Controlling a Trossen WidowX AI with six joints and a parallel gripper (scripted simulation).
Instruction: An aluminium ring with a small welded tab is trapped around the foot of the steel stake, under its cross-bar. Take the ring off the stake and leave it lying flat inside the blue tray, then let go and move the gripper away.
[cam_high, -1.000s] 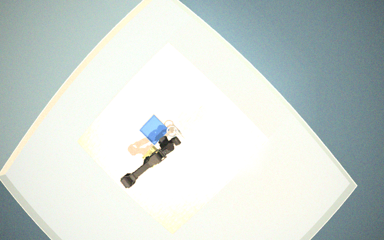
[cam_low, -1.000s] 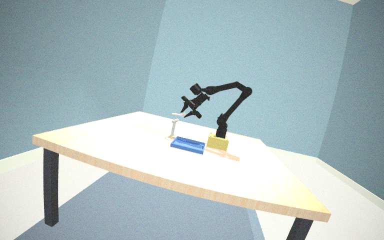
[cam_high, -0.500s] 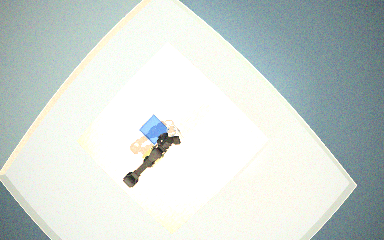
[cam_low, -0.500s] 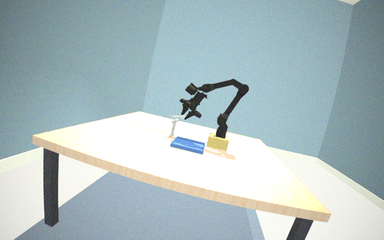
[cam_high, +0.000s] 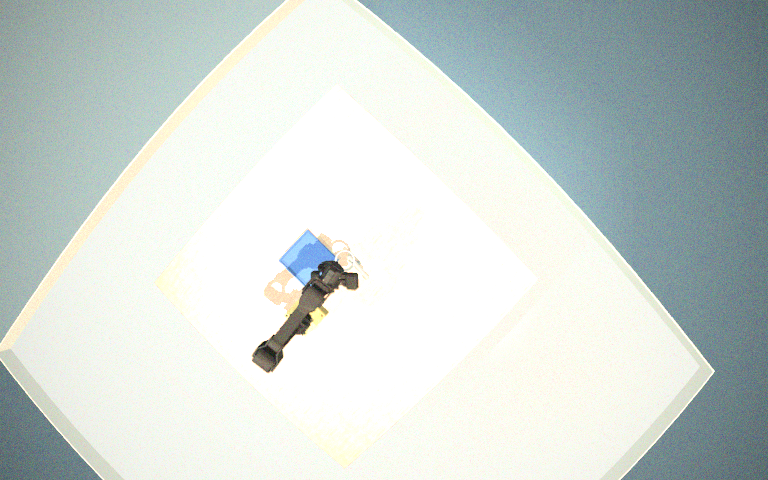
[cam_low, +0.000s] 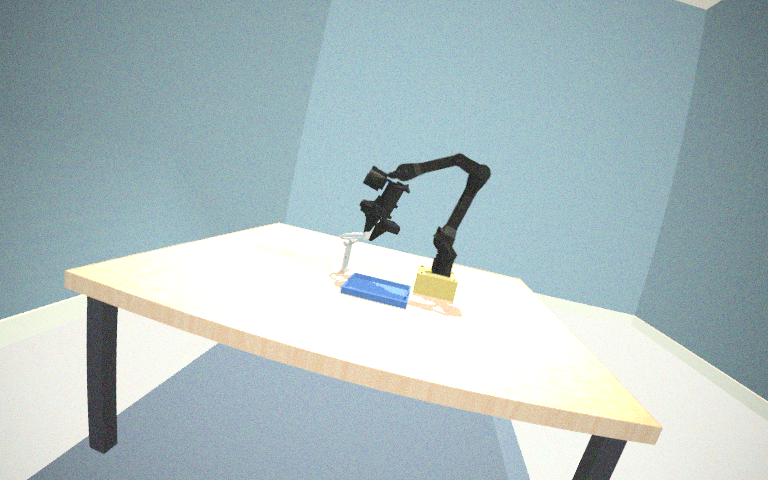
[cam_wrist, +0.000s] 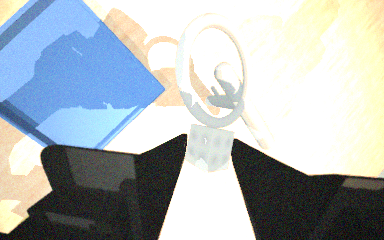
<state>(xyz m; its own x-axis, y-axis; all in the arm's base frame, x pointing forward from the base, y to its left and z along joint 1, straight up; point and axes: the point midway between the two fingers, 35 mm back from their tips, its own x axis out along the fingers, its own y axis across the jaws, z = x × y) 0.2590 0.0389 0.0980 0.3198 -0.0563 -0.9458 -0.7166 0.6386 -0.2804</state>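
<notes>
Right now my gripper tip is 3 cm short of the aluminium ring and 3 cm to the right of it. Round my gripper tip: blue tray (10 cm behind, 15 cm to the left, 12 cm below).
</notes>
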